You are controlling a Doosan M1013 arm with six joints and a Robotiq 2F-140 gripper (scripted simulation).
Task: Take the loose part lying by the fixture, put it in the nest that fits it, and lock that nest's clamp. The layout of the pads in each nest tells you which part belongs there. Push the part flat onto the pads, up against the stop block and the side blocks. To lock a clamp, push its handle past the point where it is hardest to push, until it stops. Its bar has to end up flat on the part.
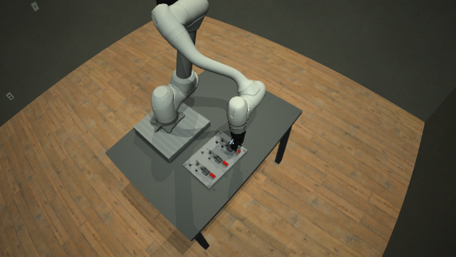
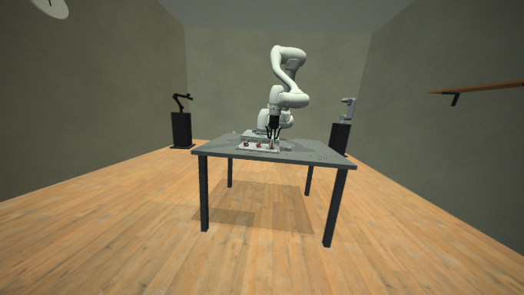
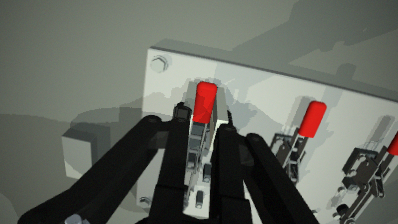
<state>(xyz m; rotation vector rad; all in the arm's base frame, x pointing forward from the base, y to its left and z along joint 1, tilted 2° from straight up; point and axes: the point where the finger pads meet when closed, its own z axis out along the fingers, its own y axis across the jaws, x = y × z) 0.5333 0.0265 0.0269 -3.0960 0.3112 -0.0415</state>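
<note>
Now: the clamp 60 mm behind my hand, 20 mm below it and 10 mm to the left of it. The rest, counted from my hand: loose part (170 mm to the left, 100 mm behind, 60 mm below); then fixture plate (110 mm behind, 90 mm to the right, 70 mm below).
</note>
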